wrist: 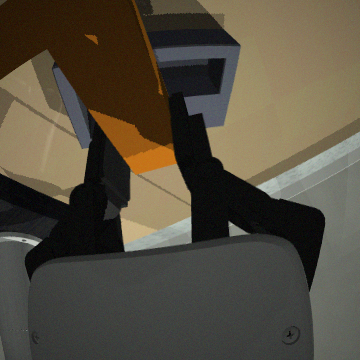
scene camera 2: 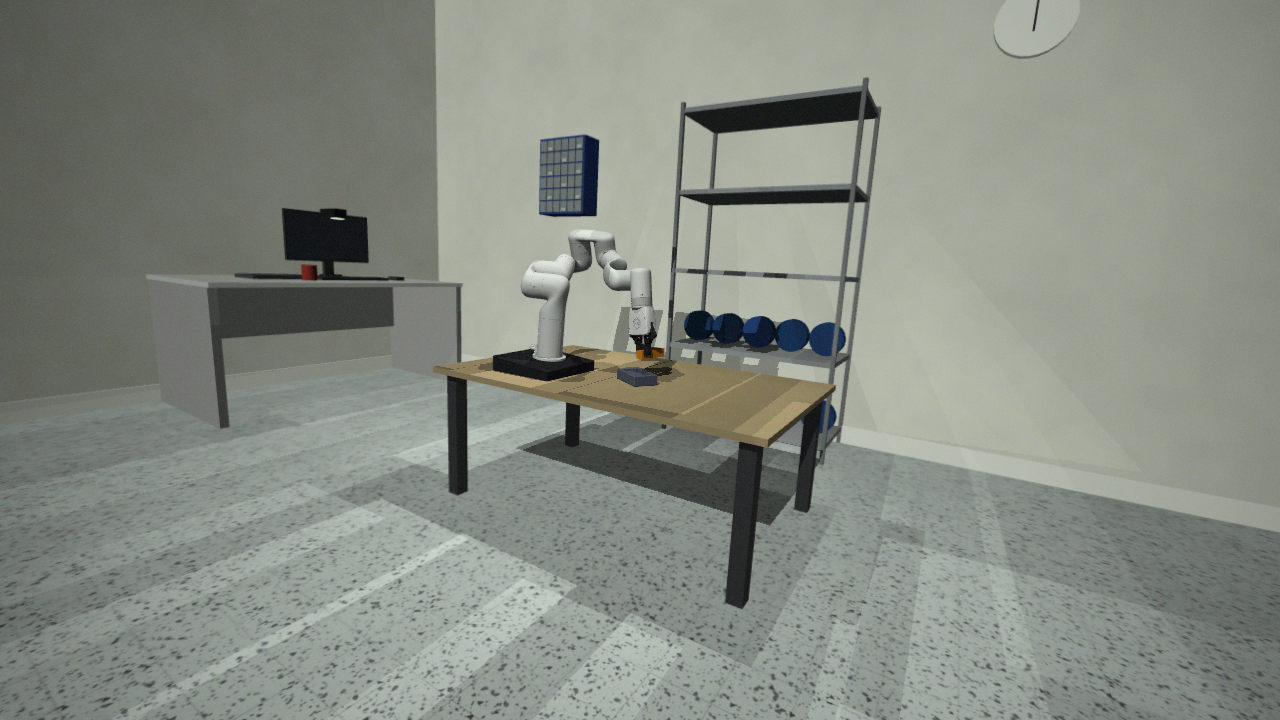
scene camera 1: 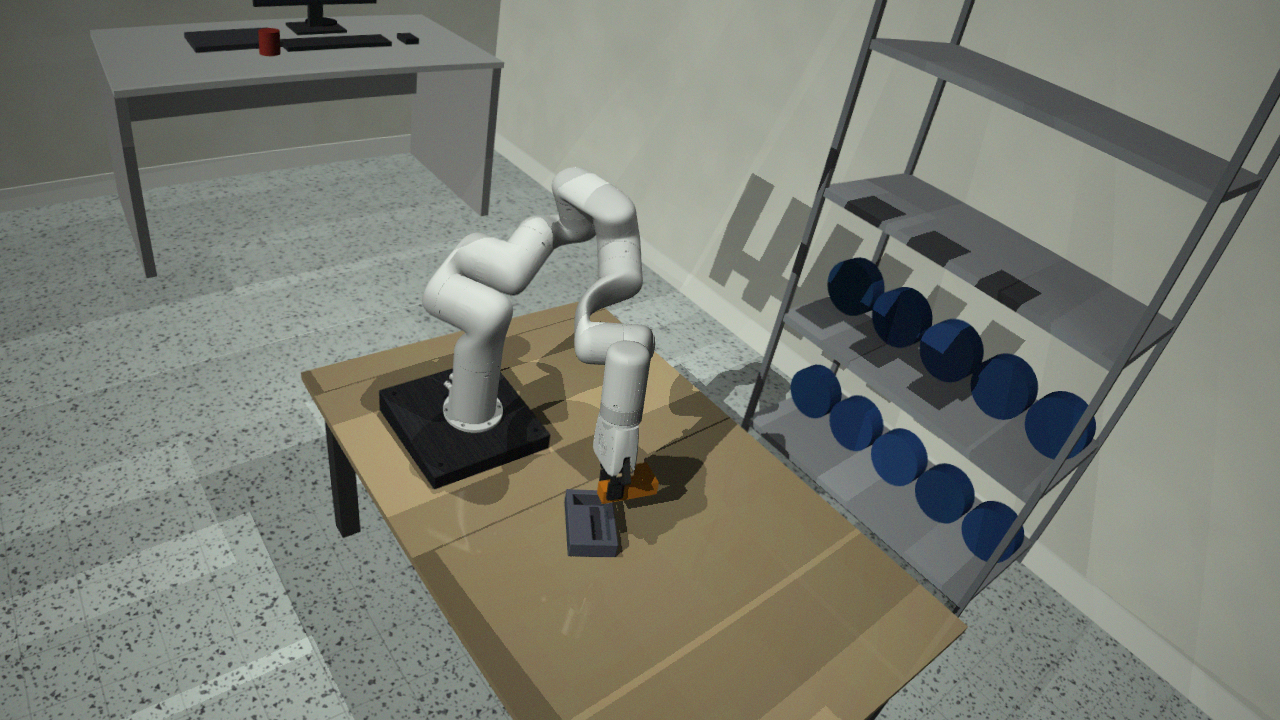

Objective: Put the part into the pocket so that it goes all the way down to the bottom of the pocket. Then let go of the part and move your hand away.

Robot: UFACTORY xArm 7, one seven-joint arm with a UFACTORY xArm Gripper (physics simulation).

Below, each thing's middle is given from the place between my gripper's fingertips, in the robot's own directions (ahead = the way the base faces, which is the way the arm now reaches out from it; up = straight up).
Scene:
My hand is 40 mm to the right of the orange part (scene camera 1: pixel 644 483) and 10 mm short of it. The rest, counted from my hand: pocket block (scene camera 1: pixel 591 531) (80 mm below, 30 mm to the right, 10 mm behind).

